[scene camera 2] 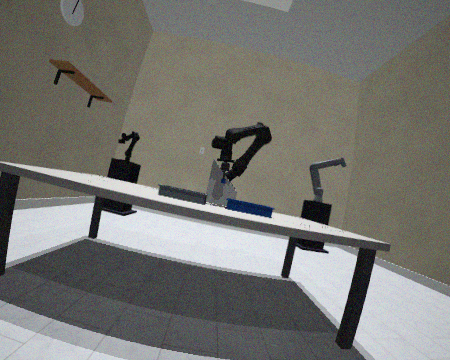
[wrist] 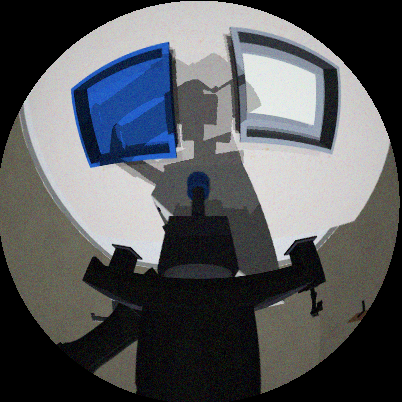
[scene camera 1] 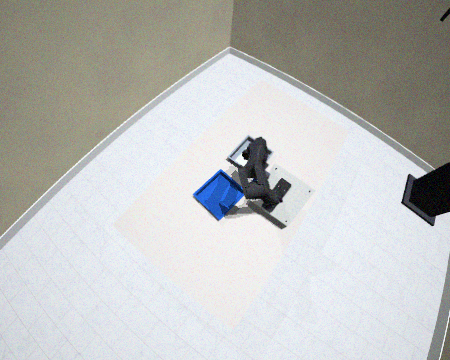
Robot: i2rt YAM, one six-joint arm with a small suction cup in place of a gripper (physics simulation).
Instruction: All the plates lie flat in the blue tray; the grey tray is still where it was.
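Note:
The blue tray lies on the table; no plate shows inside it. The grey tray stands beside it, a gap apart. A white plate lies flat in the grey tray; whether more lie under it, I cannot tell. My gripper, a small blue suction cup, points down above the table, away from both trays, with nothing on it. The arm hides the cup in scene camera 1 and covers part of the grey tray.
A pale, sloping mounting block stands under the arm's base, close to both trays and near the cup. Dark pedestals with other arms stand beyond the table. A wooden shelf hangs on the wall.

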